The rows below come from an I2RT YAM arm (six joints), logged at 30 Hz.
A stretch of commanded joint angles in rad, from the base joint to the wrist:
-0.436 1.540 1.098 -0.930 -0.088 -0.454
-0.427 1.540 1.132 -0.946 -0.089 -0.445
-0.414 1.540 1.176 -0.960 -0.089 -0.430
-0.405 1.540 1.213 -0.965 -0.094 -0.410
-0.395 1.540 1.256 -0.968 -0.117 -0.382
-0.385 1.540 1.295 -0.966 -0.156 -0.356
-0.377 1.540 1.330 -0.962 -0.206 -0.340
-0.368 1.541 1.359 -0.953 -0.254 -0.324
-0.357 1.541 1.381 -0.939 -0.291 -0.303
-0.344 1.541 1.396 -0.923 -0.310 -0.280
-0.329 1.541 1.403 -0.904 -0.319 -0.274
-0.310 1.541 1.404 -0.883 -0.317 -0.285
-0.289 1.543 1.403 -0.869 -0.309 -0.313
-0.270 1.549 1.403 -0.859 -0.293 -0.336
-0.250 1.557 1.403 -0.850 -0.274 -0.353
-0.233 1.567 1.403 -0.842 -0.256 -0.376
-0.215 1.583 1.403 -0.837 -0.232 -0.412
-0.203 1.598 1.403 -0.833 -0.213 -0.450
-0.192 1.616 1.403 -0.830 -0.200 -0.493
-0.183 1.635 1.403 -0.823 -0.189 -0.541
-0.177 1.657 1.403 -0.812 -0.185 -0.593
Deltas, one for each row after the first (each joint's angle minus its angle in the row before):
0.009 0.000 0.034 -0.016 -0.001 0.009
0.013 0.000 0.044 -0.014 0.000 0.015
0.009 0.000 0.037 -0.005 -0.005 0.020
0.010 0.000 0.043 -0.003 -0.023 0.028
0.010 0.000 0.039 0.002 -0.039 0.026
0.008 0.000 0.035 0.004 -0.050 0.016
0.009 0.001 0.029 0.009 -0.048 0.016
0.011 0.000 0.022 0.014 -0.037 0.021
0.013 0.000 0.015 0.016 -0.019 0.023
0.015 0.000 0.007 0.019 -0.009 0.006
0.019 0.000 0.001 0.021 0.002 -0.011
0.021 0.002 -0.001 0.014 0.008 -0.028
0.019 0.006 0.000 0.010 0.016 -0.023
0.020 0.008 0.000 0.009 0.019 -0.017
0.017 0.010 0.000 0.008 0.018 -0.023
0.018 0.016 0.000 0.005 0.024 -0.036
0.012 0.015 0.000 0.004 0.019 -0.038
0.011 0.018 0.000 0.003 0.013 -0.043
0.009 0.019 0.000 0.007 0.011 -0.048
0.006 0.022 0.000 0.011 0.004 -0.052

